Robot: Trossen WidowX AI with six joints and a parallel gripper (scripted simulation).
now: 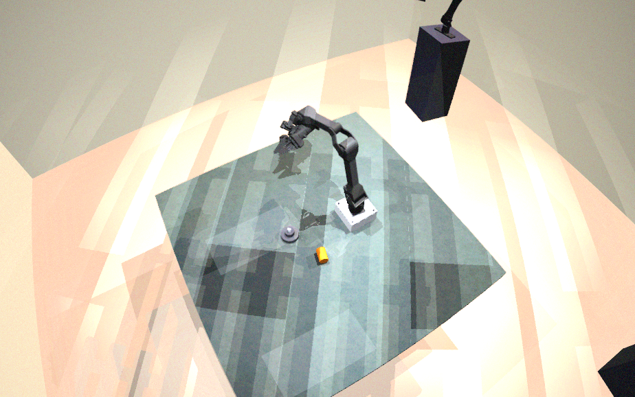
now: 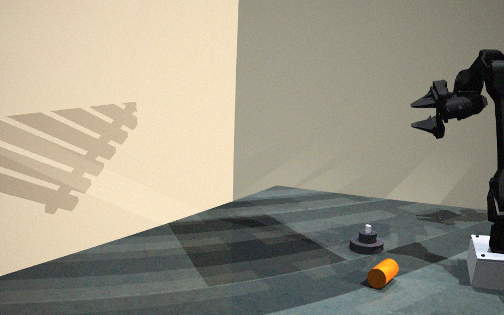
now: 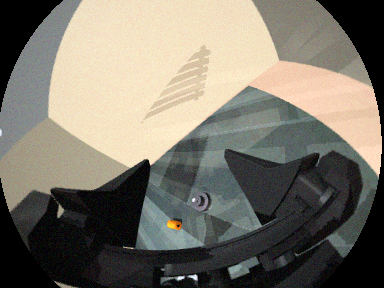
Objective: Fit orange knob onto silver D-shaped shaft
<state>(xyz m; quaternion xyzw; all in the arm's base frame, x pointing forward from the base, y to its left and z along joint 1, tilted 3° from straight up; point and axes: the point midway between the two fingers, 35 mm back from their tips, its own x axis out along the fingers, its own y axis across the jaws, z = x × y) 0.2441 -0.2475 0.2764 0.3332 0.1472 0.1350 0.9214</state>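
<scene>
My gripper tip is now 38 cm to the right of the orange knob, 31 cm above it and 6 cm past it. The rest, counted from my gripper tip: dark round pedestal (30 cm below, 21 cm to the left, 4 cm ahead).
</scene>
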